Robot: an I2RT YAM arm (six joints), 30 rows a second.
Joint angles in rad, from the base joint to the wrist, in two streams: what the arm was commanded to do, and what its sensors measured. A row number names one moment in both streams.
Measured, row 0:
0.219 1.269 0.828 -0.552 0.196 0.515
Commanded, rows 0 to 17:
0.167 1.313 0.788 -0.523 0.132 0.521
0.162 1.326 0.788 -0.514 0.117 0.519
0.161 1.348 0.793 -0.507 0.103 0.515
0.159 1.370 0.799 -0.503 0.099 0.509
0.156 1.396 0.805 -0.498 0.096 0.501
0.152 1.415 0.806 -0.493 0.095 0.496
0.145 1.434 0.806 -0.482 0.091 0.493
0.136 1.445 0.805 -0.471 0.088 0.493
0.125 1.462 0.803 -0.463 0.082 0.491
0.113 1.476 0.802 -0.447 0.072 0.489
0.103 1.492 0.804 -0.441 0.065 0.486
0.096 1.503 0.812 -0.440 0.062 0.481
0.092 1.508 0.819 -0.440 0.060 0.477
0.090 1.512 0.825 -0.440 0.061 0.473
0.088 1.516 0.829 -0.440 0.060 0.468
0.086 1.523 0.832 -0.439 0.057 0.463
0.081 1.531 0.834 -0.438 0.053 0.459
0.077 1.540 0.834 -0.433 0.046 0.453
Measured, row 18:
0.104 1.500 0.819 -0.443 0.074 0.481
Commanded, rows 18 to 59:
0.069 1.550 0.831 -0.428 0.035 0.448
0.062 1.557 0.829 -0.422 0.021 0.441
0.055 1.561 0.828 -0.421 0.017 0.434
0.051 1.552 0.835 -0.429 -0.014 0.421
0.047 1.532 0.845 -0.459 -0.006 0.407
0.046 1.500 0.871 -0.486 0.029 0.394
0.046 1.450 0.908 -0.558 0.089 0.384
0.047 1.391 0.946 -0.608 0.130 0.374
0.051 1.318 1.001 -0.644 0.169 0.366
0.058 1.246 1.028 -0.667 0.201 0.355
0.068 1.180 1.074 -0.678 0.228 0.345
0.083 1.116 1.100 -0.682 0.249 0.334
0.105 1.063 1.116 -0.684 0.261 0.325
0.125 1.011 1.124 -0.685 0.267 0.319
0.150 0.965 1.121 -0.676 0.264 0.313
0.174 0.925 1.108 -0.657 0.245 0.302
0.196 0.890 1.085 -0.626 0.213 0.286
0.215 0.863 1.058 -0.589 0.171 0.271
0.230 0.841 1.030 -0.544 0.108 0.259
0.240 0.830 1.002 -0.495 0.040 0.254
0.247 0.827 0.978 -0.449 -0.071 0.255
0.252 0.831 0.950 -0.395 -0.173 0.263
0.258 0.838 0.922 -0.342 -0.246 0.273
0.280 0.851 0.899 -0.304 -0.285 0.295
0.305 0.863 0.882 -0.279 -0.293 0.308
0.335 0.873 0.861 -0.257 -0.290 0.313
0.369 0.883 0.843 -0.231 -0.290 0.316
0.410 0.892 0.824 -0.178 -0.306 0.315
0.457 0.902 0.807 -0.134 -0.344 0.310
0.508 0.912 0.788 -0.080 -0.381 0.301
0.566 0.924 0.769 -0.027 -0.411 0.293
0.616 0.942 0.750 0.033 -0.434 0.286
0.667 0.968 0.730 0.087 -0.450 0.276
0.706 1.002 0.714 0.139 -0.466 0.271
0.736 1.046 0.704 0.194 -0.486 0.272
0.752 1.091 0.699 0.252 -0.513 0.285
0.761 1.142 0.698 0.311 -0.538 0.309
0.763 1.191 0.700 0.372 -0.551 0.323
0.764 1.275 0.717 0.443 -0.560 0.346
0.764 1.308 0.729 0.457 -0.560 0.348
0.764 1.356 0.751 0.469 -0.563 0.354
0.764 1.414 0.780 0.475 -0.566 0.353
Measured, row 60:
0.755 1.270 0.728 0.294 -0.508 0.321
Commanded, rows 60 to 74:
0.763 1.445 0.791 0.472 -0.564 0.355
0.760 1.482 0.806 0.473 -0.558 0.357
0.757 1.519 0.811 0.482 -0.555 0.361
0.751 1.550 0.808 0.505 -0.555 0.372
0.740 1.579 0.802 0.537 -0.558 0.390
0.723 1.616 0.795 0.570 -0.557 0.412
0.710 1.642 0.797 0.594 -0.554 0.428
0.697 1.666 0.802 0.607 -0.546 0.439
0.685 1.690 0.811 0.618 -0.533 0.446
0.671 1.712 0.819 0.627 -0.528 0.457
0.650 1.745 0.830 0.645 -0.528 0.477
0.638 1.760 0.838 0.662 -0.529 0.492
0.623 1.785 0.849 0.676 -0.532 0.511
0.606 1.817 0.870 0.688 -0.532 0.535
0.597 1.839 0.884 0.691 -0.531 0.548
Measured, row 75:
0.648 1.772 0.816 0.590 -0.539 0.465
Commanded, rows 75 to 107:
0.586 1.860 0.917 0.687 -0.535 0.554
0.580 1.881 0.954 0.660 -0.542 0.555
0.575 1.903 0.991 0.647 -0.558 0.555
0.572 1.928 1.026 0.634 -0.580 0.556
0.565 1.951 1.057 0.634 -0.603 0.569
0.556 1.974 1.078 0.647 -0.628 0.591
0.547 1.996 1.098 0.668 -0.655 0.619
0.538 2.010 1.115 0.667 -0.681 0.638
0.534 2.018 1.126 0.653 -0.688 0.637
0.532 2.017 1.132 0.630 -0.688 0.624
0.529 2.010 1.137 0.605 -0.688 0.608
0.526 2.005 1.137 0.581 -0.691 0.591
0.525 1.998 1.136 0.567 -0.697 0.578
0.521 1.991 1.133 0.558 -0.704 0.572
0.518 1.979 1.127 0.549 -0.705 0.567
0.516 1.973 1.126 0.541 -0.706 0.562
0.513 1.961 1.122 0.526 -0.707 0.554
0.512 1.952 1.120 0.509 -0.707 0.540
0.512 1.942 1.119 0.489 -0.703 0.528
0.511 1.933 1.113 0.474 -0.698 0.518
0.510 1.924 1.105 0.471 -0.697 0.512
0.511 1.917 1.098 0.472 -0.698 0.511
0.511 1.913 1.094 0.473 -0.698 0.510
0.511 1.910 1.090 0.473 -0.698 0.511
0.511 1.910 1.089 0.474 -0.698 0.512
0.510 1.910 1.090 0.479 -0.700 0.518
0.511 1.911 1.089 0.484 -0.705 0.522
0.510 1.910 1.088 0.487 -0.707 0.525
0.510 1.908 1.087 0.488 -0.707 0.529
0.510 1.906 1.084 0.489 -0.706 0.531
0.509 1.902 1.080 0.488 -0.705 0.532
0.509 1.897 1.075 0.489 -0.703 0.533
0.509 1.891 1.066 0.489 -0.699 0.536
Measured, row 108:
0.521 1.932 1.099 0.500 -0.688 0.538
